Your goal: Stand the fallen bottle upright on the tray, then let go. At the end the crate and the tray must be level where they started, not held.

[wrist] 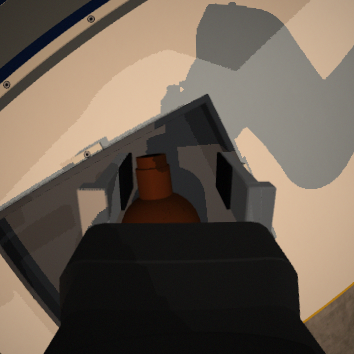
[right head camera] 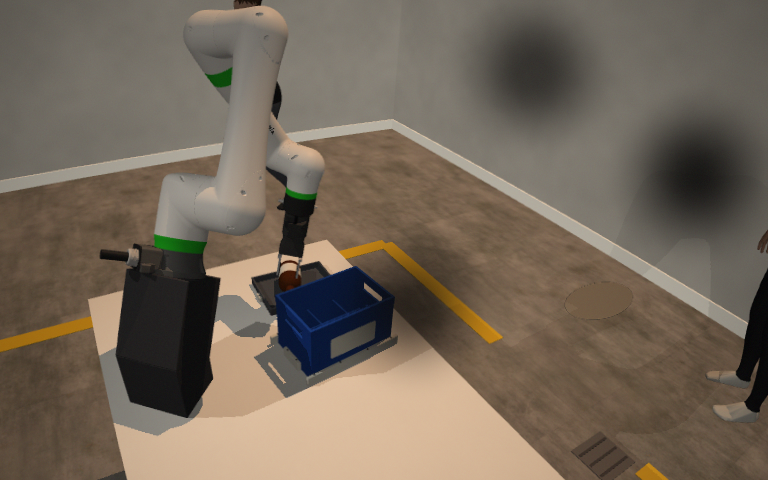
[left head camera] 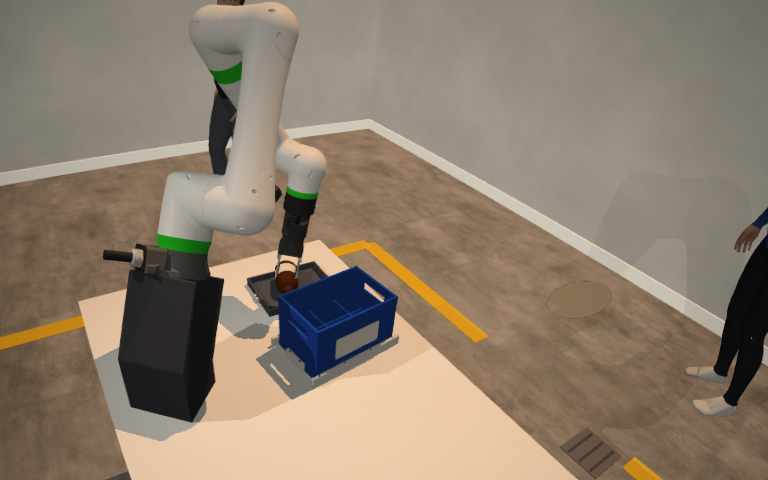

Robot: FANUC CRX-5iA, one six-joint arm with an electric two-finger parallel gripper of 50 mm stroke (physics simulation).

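Frame: origin at the arm's base, x back, y right, z up, level; millimetres.
Seen in the pictures: gripper, fingertip midpoint: (wrist: 174,169) (right head camera: 287,275) (left head camera: 286,275); arm's base, link origin: (right head camera: 175,273) (left head camera: 179,274).
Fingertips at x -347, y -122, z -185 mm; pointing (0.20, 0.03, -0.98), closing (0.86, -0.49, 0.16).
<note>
Offsets run from my fingertips to a thing's top centre. "spot": to the spot under its first point. Level surfaces: height alone.
The brown bottle {dx -35, dy -66, dz -39 mm} (left head camera: 286,282) (right head camera: 289,280) (wrist: 159,210) with a pale label band lies on its side in the dark grey tray {spot: dx -144, dy -112, dz -113 mm} (left head camera: 309,275) (right head camera: 312,274) (wrist: 52,242). Its neck points toward the head cameras. My gripper (left head camera: 287,275) (right head camera: 289,274) (wrist: 174,169) is open, its fingers down on either side of the bottle. In the wrist view the bottle is nearer the left finger, with a gap to the right one. The gripper body hides the bottle's rear part there. The blue crate {dx -48, dy +228, dz +57 mm} (left head camera: 385,316) (right head camera: 382,314) (wrist: 50,37) stands level in front of the tray.
The crate sits on a pale base (left head camera: 353,361) (right head camera: 351,360) with screws along its edge. It partly hides the tray's near side in the head views. The black robot pedestal (left head camera: 164,339) (right head camera: 161,336) stands left on the pale table {dz -119 mm} (left head camera: 317,435) (right head camera: 317,435). A person (left head camera: 750,339) stands at the right.
</note>
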